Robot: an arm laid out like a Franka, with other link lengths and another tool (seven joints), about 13 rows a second.
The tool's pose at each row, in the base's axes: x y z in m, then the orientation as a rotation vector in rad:
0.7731 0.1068 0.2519 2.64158 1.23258 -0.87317
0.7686 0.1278 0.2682 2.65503 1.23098 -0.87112
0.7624 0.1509 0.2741 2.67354 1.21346 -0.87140
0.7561 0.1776 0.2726 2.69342 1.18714 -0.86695
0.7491 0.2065 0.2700 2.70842 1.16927 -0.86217
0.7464 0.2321 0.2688 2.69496 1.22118 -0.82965
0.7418 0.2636 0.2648 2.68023 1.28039 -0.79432
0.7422 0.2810 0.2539 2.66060 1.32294 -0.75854
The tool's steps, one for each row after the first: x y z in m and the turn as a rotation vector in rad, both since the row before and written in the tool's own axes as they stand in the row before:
0.0031 -0.0197 -0.0182 0.00897 0.00773 0.00163
0.0093 -0.0209 -0.0091 0.01164 0.00638 0.01224
0.0153 -0.0225 -0.0037 0.00920 0.00779 0.01858
0.0166 -0.0247 -0.0027 0.00671 0.00694 0.01270
0.0158 -0.0198 -0.0047 -0.01832 0.01711 -0.03219
0.0209 -0.0242 -0.0032 -0.01823 0.01960 -0.03725
0.0177 -0.0093 0.0045 -0.02418 0.01465 -0.02666

